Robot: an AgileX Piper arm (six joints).
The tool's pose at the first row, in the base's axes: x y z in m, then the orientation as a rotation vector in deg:
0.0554, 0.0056, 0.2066, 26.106, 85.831, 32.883
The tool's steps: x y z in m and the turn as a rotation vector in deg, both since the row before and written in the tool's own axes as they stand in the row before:
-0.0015, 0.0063, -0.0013, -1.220, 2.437, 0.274
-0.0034, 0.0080, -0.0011, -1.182, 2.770, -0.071
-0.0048, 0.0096, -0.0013, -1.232, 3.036, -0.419
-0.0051, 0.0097, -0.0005, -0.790, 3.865, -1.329
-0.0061, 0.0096, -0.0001, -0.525, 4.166, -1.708
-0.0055, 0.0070, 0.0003, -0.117, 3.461, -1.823
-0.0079, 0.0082, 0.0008, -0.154, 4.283, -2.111
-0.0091, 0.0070, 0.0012, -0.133, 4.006, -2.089
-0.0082, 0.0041, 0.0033, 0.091, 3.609, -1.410
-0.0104, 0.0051, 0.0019, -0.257, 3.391, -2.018
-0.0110, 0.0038, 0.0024, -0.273, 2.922, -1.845
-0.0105, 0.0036, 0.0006, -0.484, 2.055, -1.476
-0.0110, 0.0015, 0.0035, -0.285, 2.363, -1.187
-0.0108, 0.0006, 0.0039, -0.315, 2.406, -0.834
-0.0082, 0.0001, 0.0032, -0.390, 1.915, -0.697
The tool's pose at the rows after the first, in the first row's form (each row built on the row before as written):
0.0537, 0.0096, 0.2116, 24.807, 87.680, 34.725
0.0520, 0.0137, 0.2192, 23.156, 89.889, 36.372
0.0501, 0.0181, 0.2289, 21.082, 92.350, 37.866
0.0491, 0.0226, 0.2389, 18.297, 95.820, 38.538
0.0489, 0.0268, 0.2495, 15.221, 99.662, 38.756
0.0495, 0.0297, 0.2579, 12.470, 102.950, 38.335
0.0514, 0.0330, 0.2687, 9.118, 106.964, 37.871
0.0547, 0.0356, 0.2795, 5.808, 110.666, 37.294
0.0604, 0.0375, 0.2872, 3.358, 114.063, 36.840
0.0660, 0.0395, 0.2973, 0.103, 117.042, 36.268
0.0729, 0.0411, 0.3068, -2.888, 119.536, 35.726
0.0784, 0.0424, 0.3164, -5.372, 121.146, 35.523
0.0871, 0.0436, 0.3241, -7.569, 123.133, 35.285
0.0964, 0.0446, 0.3308, -9.446, 125.199, 35.269
0.1038, 0.0455, 0.3354, -11.068, 126.786, 35.382

